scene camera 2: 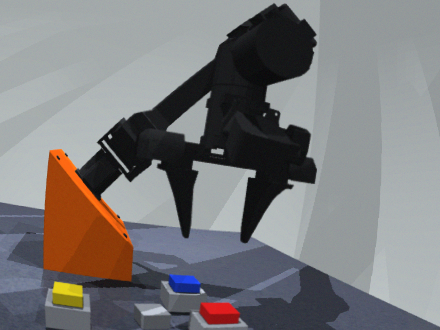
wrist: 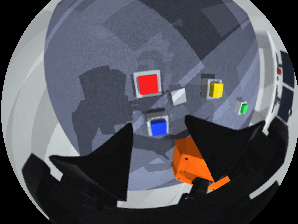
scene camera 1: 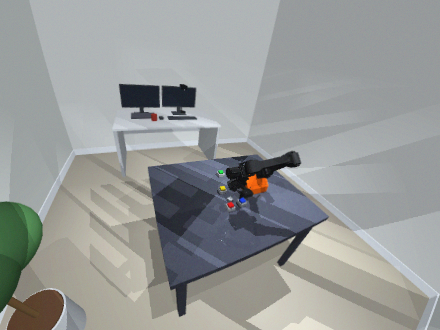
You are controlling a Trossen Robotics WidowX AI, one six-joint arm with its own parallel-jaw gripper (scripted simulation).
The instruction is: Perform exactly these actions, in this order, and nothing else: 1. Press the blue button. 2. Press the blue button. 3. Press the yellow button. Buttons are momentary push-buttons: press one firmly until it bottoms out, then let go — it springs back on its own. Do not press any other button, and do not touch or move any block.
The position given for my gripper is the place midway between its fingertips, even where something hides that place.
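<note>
I see my gripper [scene camera 2: 215, 240], and the wrist view gives me the same gripper [wrist: 159, 122]. It is open, and my gripper holds nothing.
</note>
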